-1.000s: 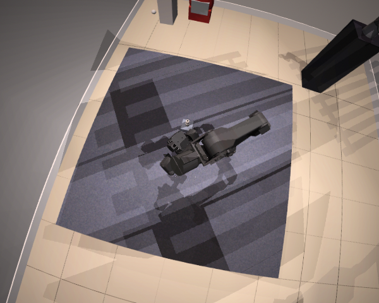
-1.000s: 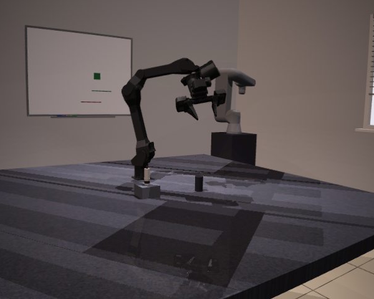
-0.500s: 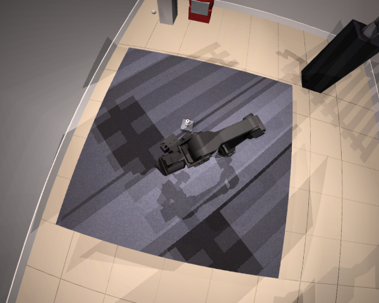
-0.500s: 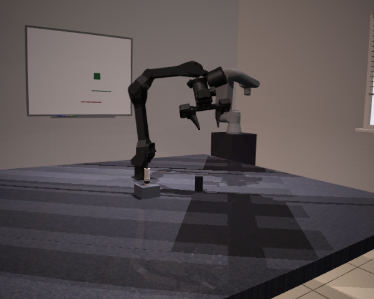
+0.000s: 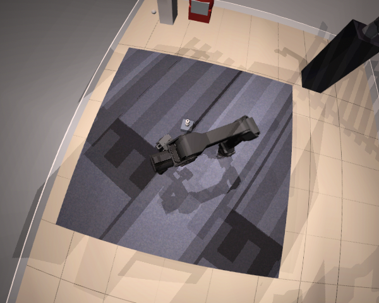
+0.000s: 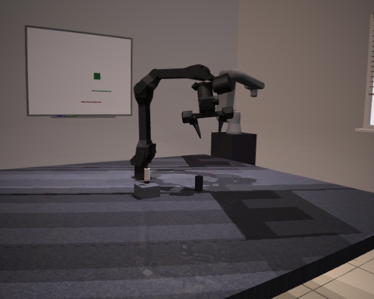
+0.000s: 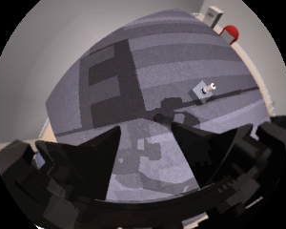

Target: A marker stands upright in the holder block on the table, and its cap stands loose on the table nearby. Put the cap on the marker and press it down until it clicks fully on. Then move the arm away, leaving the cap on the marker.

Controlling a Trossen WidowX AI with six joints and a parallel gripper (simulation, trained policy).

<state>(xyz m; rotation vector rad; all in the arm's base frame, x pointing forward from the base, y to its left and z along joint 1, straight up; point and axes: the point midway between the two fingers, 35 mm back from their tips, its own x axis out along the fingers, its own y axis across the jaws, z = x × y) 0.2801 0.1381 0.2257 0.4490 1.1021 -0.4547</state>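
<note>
Now: the dark cylindrical cap 1 cm behind my gripper tip, 4 cm to the right of it and 17 cm below it. Round my gripper tip: grey holder block: 4 cm behind, 23 cm to the right, 18 cm below.
</note>
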